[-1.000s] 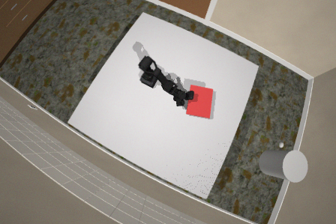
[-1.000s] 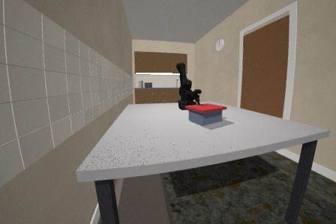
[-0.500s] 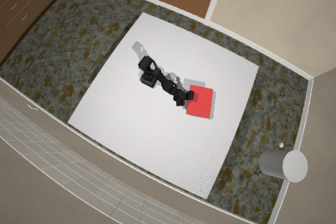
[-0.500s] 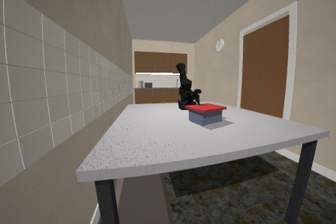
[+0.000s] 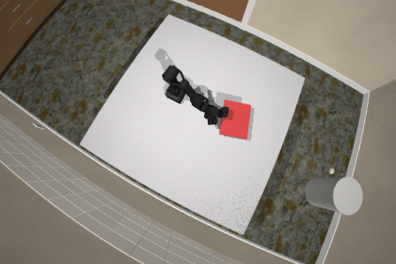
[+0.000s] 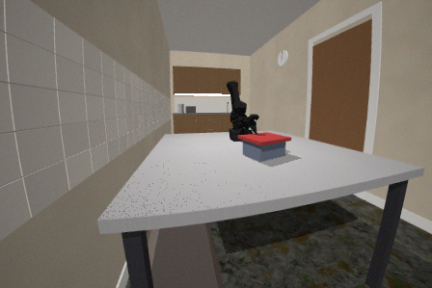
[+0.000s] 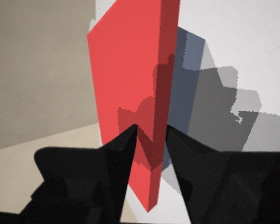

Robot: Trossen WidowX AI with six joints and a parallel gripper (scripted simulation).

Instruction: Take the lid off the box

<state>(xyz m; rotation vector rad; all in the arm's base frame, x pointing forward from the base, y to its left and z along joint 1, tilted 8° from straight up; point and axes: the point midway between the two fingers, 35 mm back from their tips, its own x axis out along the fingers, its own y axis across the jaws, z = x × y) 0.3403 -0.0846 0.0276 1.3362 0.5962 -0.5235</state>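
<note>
Now: hand 100 mm short of the red lid, 10 mm to the right of it and 20 mm above it. Round my hand: storage box 100 mm ahead, 10 mm to the left, 70 mm below.
</note>
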